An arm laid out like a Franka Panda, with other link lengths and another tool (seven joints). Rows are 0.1 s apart.
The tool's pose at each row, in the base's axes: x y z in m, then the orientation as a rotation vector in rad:
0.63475, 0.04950, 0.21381, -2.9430, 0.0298, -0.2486
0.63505, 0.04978, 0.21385, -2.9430, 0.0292, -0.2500
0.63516, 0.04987, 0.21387, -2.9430, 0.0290, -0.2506
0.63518, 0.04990, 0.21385, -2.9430, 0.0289, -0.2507
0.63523, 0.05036, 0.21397, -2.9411, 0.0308, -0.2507
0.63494, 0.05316, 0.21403, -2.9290, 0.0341, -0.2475
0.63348, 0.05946, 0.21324, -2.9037, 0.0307, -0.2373
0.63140, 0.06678, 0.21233, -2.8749, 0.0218, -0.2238
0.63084, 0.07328, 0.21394, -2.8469, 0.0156, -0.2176
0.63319, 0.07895, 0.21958, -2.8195, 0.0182, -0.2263
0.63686, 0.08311, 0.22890, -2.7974, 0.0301, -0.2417
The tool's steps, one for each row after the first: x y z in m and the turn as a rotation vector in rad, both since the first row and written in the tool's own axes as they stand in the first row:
0.00029, -0.00028, 0.00006, -0.0001, 0.0009, -0.0005
0.00040, -0.00038, 0.00008, -0.0001, 0.0013, -0.0007
0.00042, -0.00040, 0.00011, -0.0001, 0.0013, -0.0007
0.00047, -0.00088, 0.00008, 0.0017, 0.0016, 0.0007
0.00009, -0.00364, 0.00049, 0.0137, 0.0002, 0.0042
-0.00170, -0.00967, 0.00218, 0.0398, -0.0057, 0.0048
-0.00416, -0.01668, 0.00406, 0.0699, -0.0142, 0.0021
-0.00468, -0.02336, 0.00360, 0.0985, -0.0176, 0.0007
-0.00164, -0.03000, -0.00042, 0.1250, -0.0102, 0.0041
0.00336, -0.03586, -0.00806, 0.1451, 0.0024, 0.0131

